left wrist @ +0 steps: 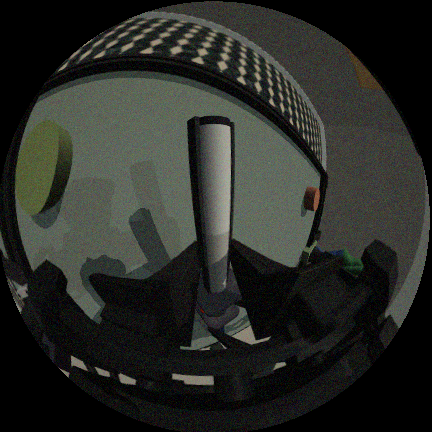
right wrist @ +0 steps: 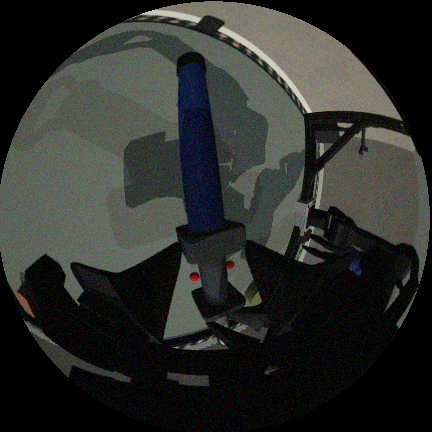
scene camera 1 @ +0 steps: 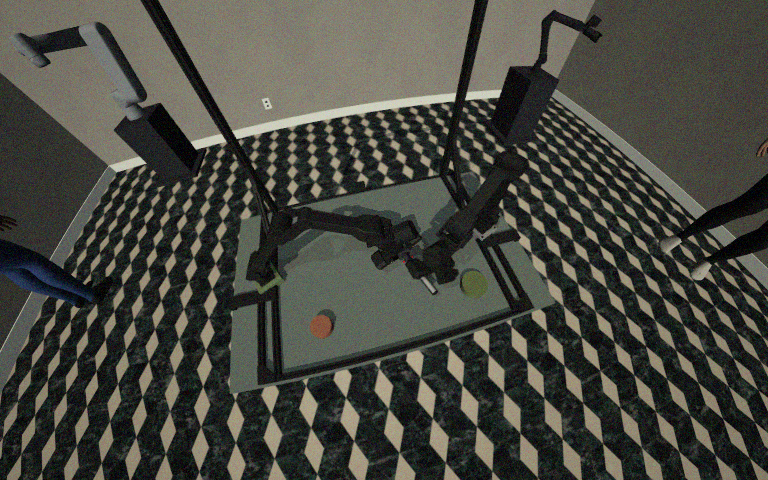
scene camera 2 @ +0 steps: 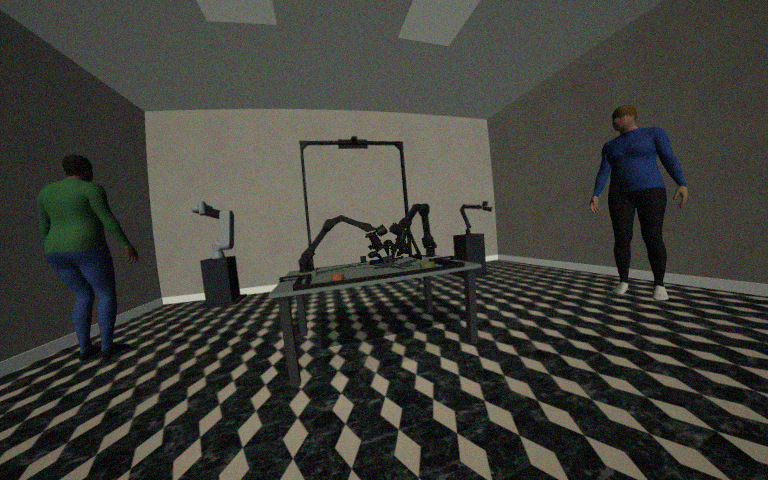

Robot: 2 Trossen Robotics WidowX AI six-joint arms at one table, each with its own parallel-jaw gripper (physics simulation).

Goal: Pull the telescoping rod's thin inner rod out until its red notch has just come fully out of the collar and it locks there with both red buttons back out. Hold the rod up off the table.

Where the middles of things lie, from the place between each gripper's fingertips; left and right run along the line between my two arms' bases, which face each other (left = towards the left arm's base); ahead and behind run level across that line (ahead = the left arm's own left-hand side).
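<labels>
The telescoping rod (right wrist: 207, 237) is 1 cm below my left hand, 13 cm behind it and 3 cm to the right of it.
From my right hand, the rod is 20 mm below, 20 mm behind and 10 mm to the right. Going by its middle, the telescoping rod is nearer to my right hand than to my left hand.
</labels>
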